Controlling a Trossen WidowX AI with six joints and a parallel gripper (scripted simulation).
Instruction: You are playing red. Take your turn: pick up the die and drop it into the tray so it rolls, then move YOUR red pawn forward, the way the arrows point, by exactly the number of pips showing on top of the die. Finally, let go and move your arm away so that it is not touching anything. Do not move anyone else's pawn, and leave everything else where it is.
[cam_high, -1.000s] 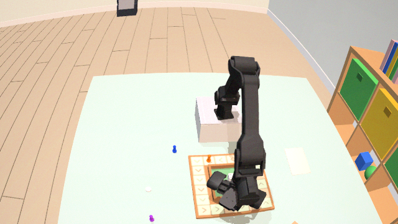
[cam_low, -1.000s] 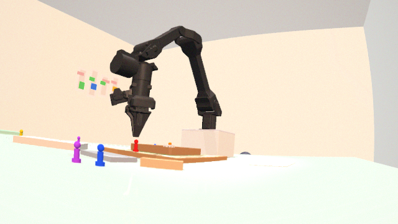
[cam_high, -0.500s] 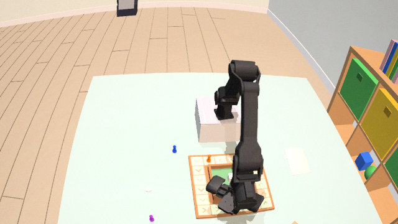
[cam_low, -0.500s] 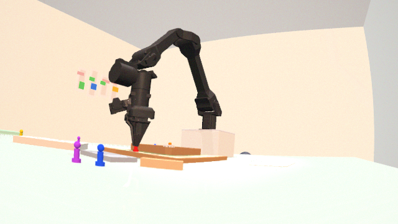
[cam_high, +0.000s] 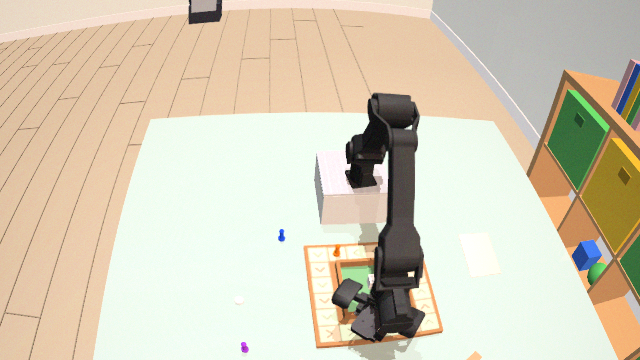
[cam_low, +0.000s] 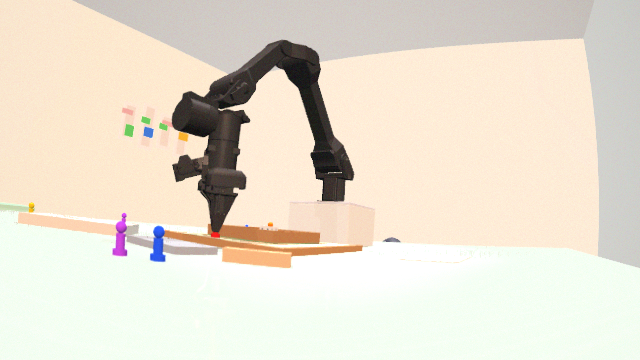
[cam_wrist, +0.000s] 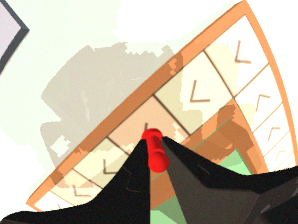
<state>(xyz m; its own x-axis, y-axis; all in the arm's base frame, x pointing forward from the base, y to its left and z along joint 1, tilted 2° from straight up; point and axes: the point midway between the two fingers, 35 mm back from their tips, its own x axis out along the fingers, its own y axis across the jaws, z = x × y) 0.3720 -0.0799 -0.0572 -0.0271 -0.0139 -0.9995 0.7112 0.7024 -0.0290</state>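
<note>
The green tray lies 11 cm behind my gripper tip, 4 cm to the left of it and 1 cm below it. From my gripper tip the other things lie so: white die (12 cm behind, 4 cm to the left, 1 cm above); orange pawn (23 cm behind, 1 cm to the right, 1 cm above); red pawn (1 cm above).
</note>
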